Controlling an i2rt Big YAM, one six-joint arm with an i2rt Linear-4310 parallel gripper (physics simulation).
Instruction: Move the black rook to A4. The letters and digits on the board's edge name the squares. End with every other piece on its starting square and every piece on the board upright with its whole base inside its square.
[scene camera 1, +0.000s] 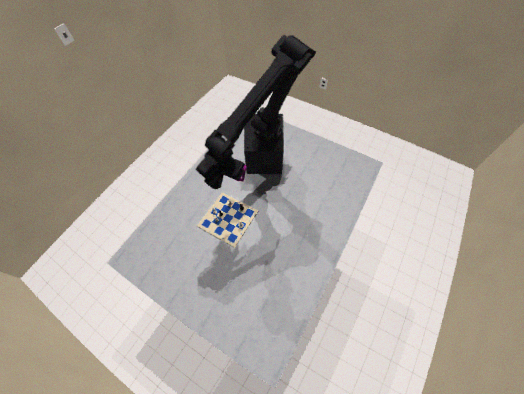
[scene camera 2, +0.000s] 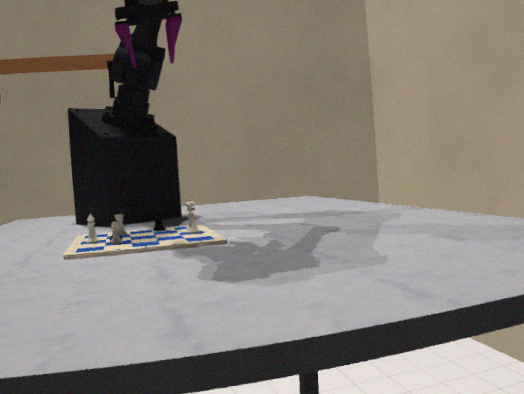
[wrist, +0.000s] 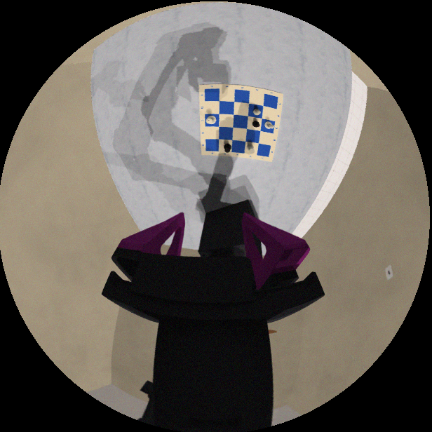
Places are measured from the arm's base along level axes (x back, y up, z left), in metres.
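Where they show: gripper, fingertip midpoint: (scene camera 1: 236, 177) (scene camera 2: 153, 65); arm's base, origin of the base link: (scene camera 1: 268, 130) (scene camera 2: 128, 121).
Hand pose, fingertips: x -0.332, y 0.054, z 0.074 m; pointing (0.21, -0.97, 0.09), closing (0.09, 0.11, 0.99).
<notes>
Things, the pixels of their top centre, and the offset from my fingertips.
- black rook, middle of its top: (scene camera 2: 157, 210) (scene camera 1: 241, 205) dx +0.005, dy -0.249, dz -0.009 m
- cream board, middle of its top: (scene camera 2: 143, 237) (scene camera 1: 228, 218) dx -0.078, dy -0.282, dz -0.033 m
- C5, middle of its top: (scene camera 2: 190, 199) dx -0.072, dy -0.229, dz +0.045 m
- C1, middle of its top: (scene camera 2: 90, 213) dx -0.089, dy -0.238, dz -0.109 m
- D2, middle of its top: (scene camera 2: 114, 221) dx -0.117, dy -0.250, dz -0.070 m
- A2, middle of its top: (scene camera 2: 119, 214) dx -0.007, dy -0.249, dz -0.074 m
- black piece, middle of its top: (scene camera 1: 220, 211) dx -0.081, dy -0.250, dz -0.074 m
The black rook (scene camera 1: 241, 206) (scene camera 2: 159, 224) (wrist: 227, 148) stands upright on A4 of the blue and cream board (scene camera 1: 232, 238) (scene camera 2: 145, 248) (wrist: 240, 121). Its base appears inside the square, near the board's A edge. My gripper (scene camera 2: 153, 65) (wrist: 213, 217) is open and empty, raised high above the table on the robot-base side of the board, well clear of the rook. In the scene camera 1 view the arm hides most of the fingers.
Upright pale pieces stand on C5 (scene camera 2: 191, 220) (wrist: 211, 119), C1 (scene camera 2: 91, 230) (wrist: 269, 125), D2 (scene camera 2: 116, 232) (wrist: 256, 111) and A2 (scene camera 2: 119, 222) (wrist: 250, 147). Another black piece (scene camera 1: 220, 213) (wrist: 256, 123) is on C2. The black robot base (scene camera 1: 264, 155) (scene camera 2: 140, 175) stands behind the board.
</notes>
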